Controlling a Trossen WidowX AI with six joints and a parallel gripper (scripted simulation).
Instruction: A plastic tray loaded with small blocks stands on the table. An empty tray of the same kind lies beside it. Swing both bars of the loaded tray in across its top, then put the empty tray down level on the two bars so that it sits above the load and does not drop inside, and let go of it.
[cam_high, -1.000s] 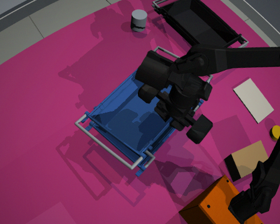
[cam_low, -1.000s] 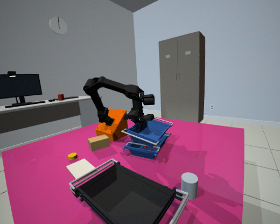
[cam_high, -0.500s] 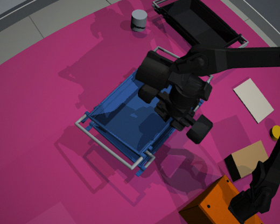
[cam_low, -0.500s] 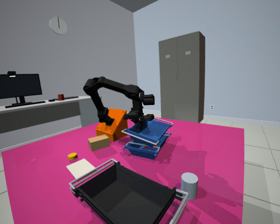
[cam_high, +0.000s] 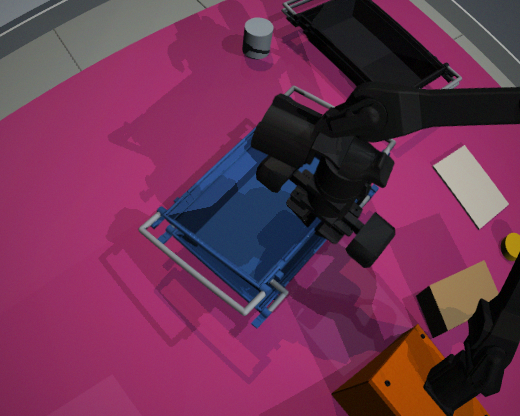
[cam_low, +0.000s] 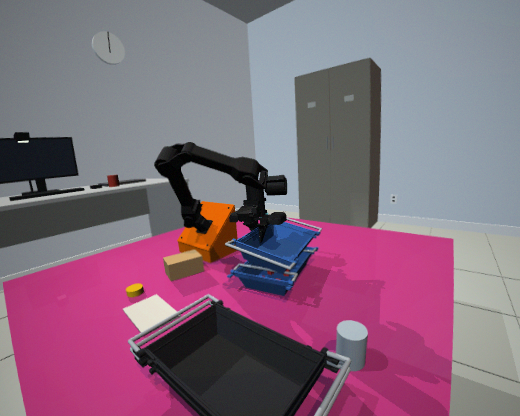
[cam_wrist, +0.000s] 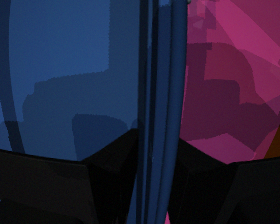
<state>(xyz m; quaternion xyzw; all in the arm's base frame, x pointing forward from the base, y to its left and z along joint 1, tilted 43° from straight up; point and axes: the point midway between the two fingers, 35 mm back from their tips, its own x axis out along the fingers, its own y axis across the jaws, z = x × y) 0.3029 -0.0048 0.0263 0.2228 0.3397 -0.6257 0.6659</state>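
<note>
The blue tray is 80 mm ahead of my gripper tip, 20 mm above it and 10 mm to the left of it. The rest, counted from my gripper tip: yellow disc: 330 mm to the right, 250 mm behind, 100 mm below; then white card: 350 mm to the right, 110 mm below, 110 mm behind; then cardboard box: 240 mm behind, 150 mm to the right, 80 mm below.
</note>
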